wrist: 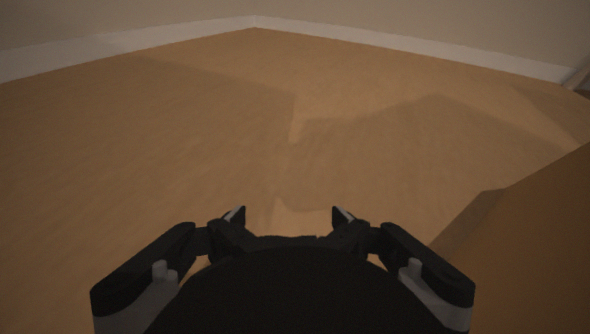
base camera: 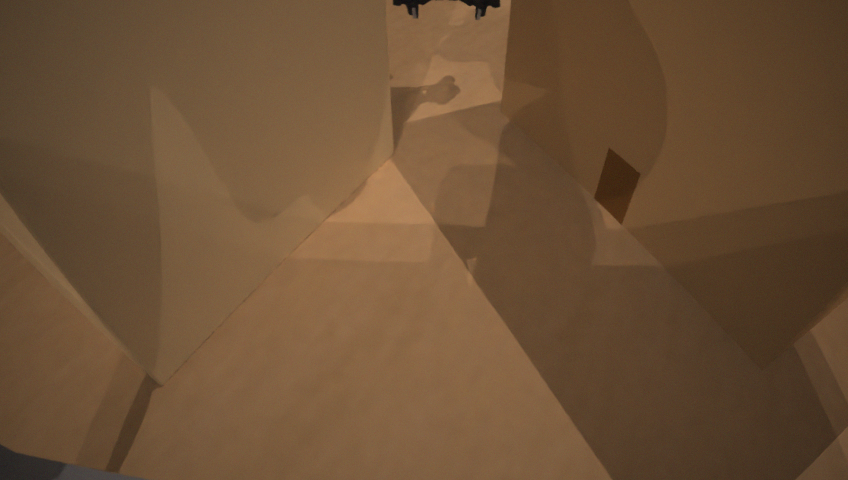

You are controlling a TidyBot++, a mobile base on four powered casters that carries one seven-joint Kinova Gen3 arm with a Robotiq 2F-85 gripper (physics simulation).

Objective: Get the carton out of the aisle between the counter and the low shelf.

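Places are measured from the arm's base along level axes (x back, y right, z up), in centimetres.
Pixels of known places: gripper, between the fingertips: (wrist: 289,215) (base camera: 446,13).
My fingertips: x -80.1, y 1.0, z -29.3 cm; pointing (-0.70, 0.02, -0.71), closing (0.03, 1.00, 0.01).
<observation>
Behind a point stands the place of what it marks.
The carton (base camera: 737,130) @(x -39.5, y 23.7, z -22.9 cm) (wrist: 545,225) @(x -77.5, y 26.4, z -27.8 cm) is a large brown box on the floor, at the right in both views. A dark brown strip of tape (base camera: 617,185) @(x -47.9, y 19.3, z -35.8 cm) shows low on its side in the base view. The counter (base camera: 77,107) @(x -30.2, y -19.7, z -16.4 cm), a pale beige block, stands at the left in the base view; it does not show in the wrist view. My gripper (base camera: 446,13) @(x -80.1, y 1.0, z -29.3 cm) (wrist: 289,215) @(x -80.1, y 1.0, z -29.3 cm) is open with nothing between its fingers. In the base view it is at the top edge, in line with the gap between counter and carton. In the wrist view the carton lies to its right.
Part of a pale frame, possibly the low shelf (wrist: 581,76) @(x -161.2, y 176.7, z -32.1 cm), shows at the right edge of the wrist view. Beyond the gripper, two walls (wrist: 125,17) @(x -186.6, y -82.7, z -25.7 cm) with white skirting meet in a corner. Angular shadows cross the brown floor (base camera: 333,356) @(x -29.4, y -8.0, z -39.6 cm) (wrist: 175,150) @(x -100.2, y -23.9, z -39.6 cm).
</observation>
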